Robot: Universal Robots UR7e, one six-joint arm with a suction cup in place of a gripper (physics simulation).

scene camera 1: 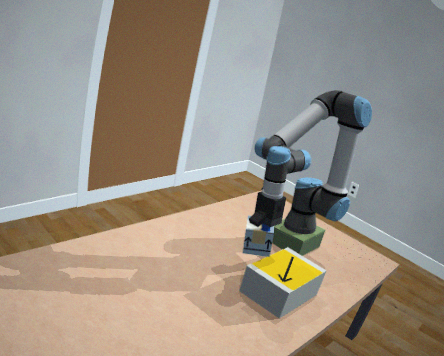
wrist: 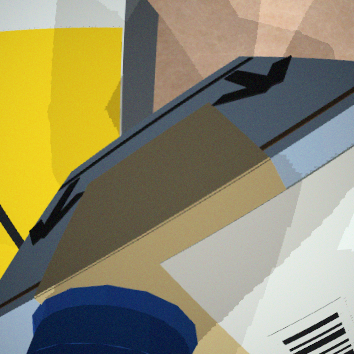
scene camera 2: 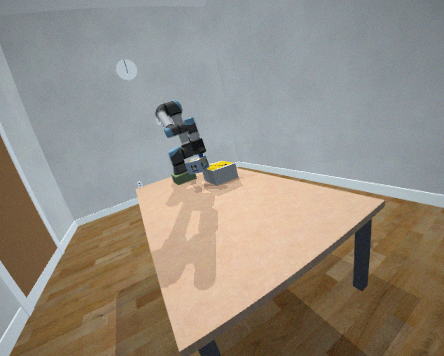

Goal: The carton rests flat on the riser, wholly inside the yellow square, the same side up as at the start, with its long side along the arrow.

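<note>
The blue-grey carton (scene camera 1: 258, 245) (scene camera 2: 197, 166) (wrist: 240, 120) hangs upright from my suction cup (scene camera 1: 266, 227) (scene camera 2: 201, 156) (wrist: 115, 320), which is on its taped top. Its printed side arrows point up in scene camera 1. The carton is off the riser, beside it toward the robot base in scene camera 2. The grey riser (scene camera 1: 261, 292) (scene camera 2: 225, 176) (wrist: 140, 65) stands on the table. The yellow square (scene camera 1: 306, 271) (scene camera 2: 227, 163) (wrist: 85, 100) on its top bears a black arrow (scene camera 1: 287, 270). In the wrist view, the carton's taped side edge runs crosswise to the visible piece of arrow.
The arm stands on a green base block (scene camera 1: 310, 241) (scene camera 2: 184, 178) close behind the carton and riser. The riser's raised-looking pale rim (scene camera 1: 260, 277) borders the yellow square. The wooden table (scene camera 1: 150, 320) (scene camera 2: 280, 215) extends away from the base. Arm shadows cross it.
</note>
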